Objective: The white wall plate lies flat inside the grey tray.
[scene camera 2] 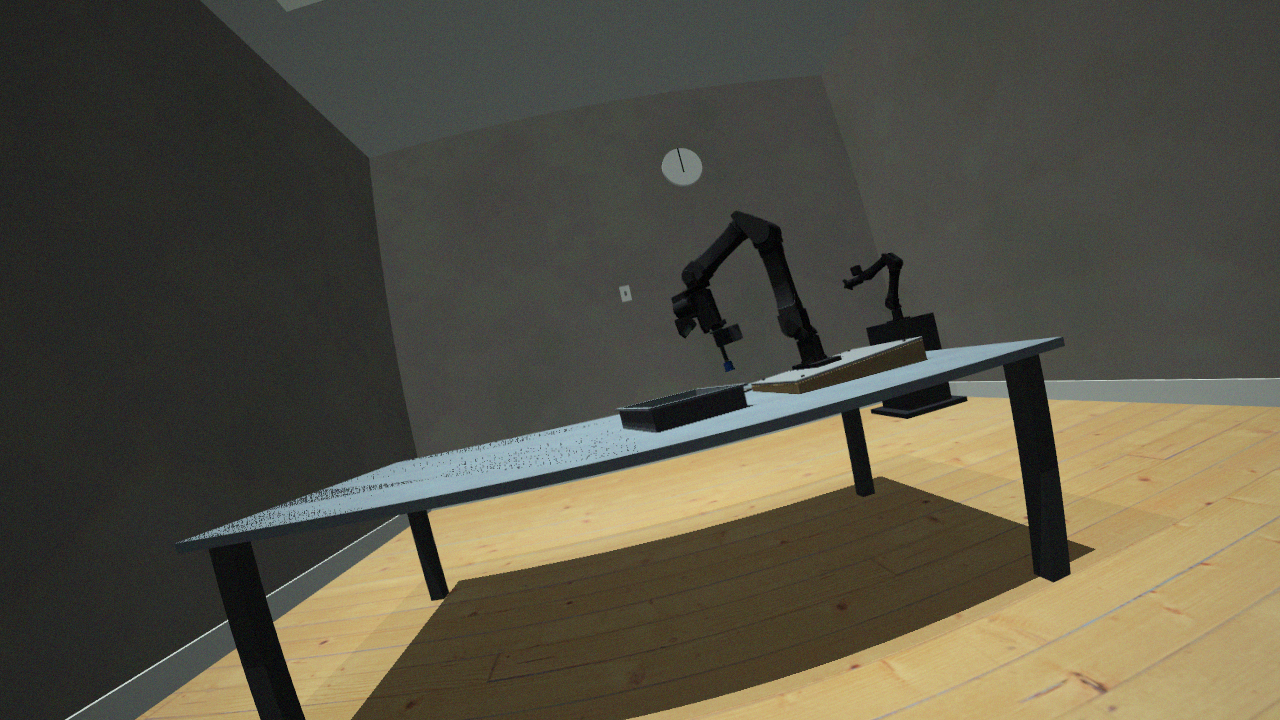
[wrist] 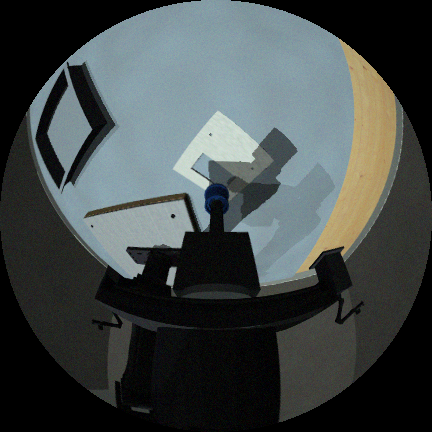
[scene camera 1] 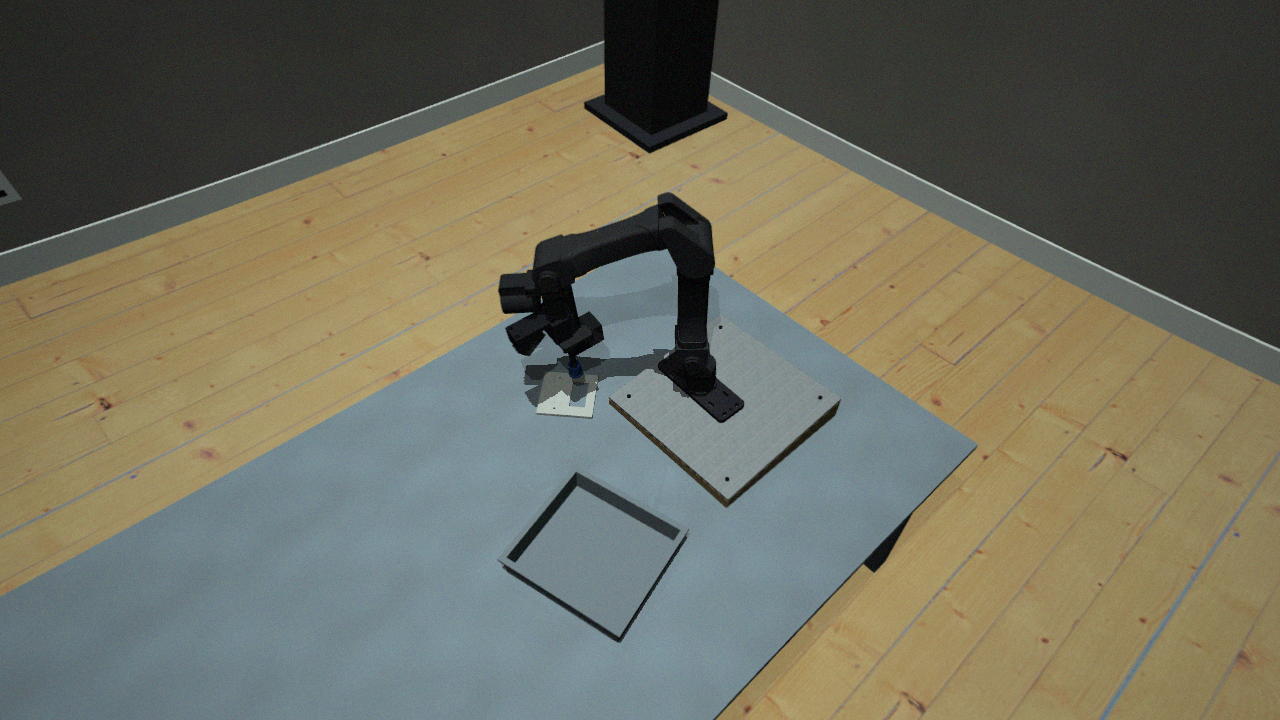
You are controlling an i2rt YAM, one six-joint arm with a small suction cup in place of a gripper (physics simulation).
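Nothing is carried by the suction cup [scene camera 1: 577, 372], which can also be found at [scene camera 2: 732, 333] and [wrist: 215, 189]. The cup is 8 cm from the middle of a white wall plate [scene camera 1: 555, 393], above it, and the plate appears at [wrist: 230, 146] as well. On the table rests a grey tray [scene camera 1: 596, 551], visible too at [scene camera 2: 665, 413] and [wrist: 71, 121].
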